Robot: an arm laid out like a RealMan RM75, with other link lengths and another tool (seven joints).
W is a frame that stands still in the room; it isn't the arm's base.
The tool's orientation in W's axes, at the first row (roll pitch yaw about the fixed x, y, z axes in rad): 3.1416, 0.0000, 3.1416
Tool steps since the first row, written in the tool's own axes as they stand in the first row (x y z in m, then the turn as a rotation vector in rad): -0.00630, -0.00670, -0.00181, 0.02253, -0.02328, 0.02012; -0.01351, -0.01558, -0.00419, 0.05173, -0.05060, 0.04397; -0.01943, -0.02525, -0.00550, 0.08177, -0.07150, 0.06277; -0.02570, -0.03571, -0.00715, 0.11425, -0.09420, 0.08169; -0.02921, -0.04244, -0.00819, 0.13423, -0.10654, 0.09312; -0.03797, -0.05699, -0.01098, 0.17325, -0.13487, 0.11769
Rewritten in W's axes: 0.00630, -0.00670, 0.00181, -0.02253, -0.02328, -0.02012; 0.01351, -0.01558, 0.00419, -0.05173, -0.05060, -0.04397; 0.01943, -0.02525, 0.00550, -0.08177, -0.07150, -0.06277; 0.02570, -0.03571, 0.00715, -0.11425, -0.09420, -0.08169; 0.02921, -0.04244, 0.00819, -0.13423, -0.10654, -0.09312; 0.03797, -0.05699, 0.01098, -0.17325, -0.13487, -0.11769
